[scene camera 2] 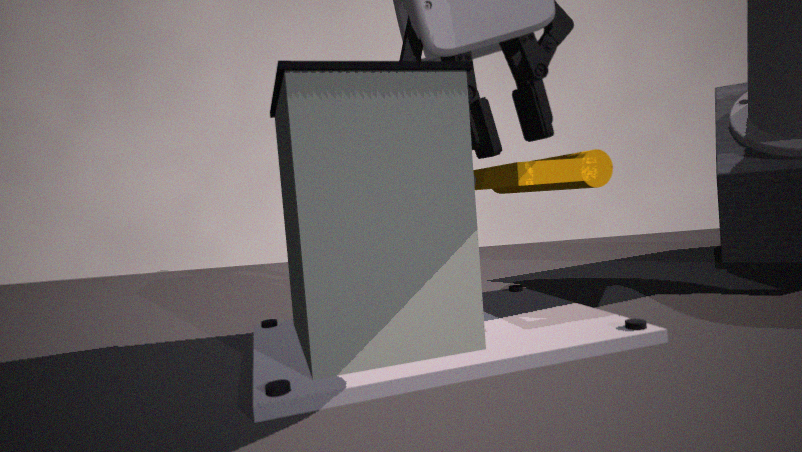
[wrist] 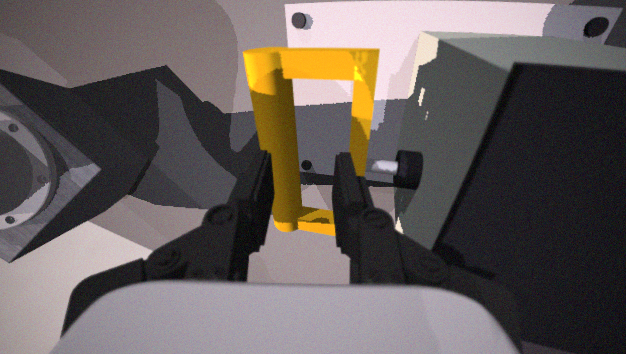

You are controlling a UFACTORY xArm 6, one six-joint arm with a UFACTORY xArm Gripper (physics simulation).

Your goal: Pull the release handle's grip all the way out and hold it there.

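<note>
The yellow release handle is a rectangular loop with a thick round grip [scene camera 2: 597, 168] [wrist: 281, 135] along its outer side, away from the housing. It sticks out from the right side of the grey-green housing [scene camera 2: 381, 196] [wrist: 445, 110]. A short metal rod [wrist: 385, 166] runs from the loop towards a black collar [wrist: 410, 169] on the housing's face. My gripper [scene camera 2: 513, 145] [wrist: 303, 173] is partly open, pointing down, with its fingertips a little above the handle. In the wrist view, the grip appears between the fingers, nearer the left one. Nothing is held.
The housing has a dark lid [scene camera 2: 370, 65] [wrist: 560, 155] close beside my gripper. It stands on a pale base plate [scene camera 2: 572, 331] [wrist: 350, 30] with dark bolts at its corners. A dark block with a round flange [scene camera 2: 752, 213] [wrist: 75, 170] stands on the handle's outer side.
</note>
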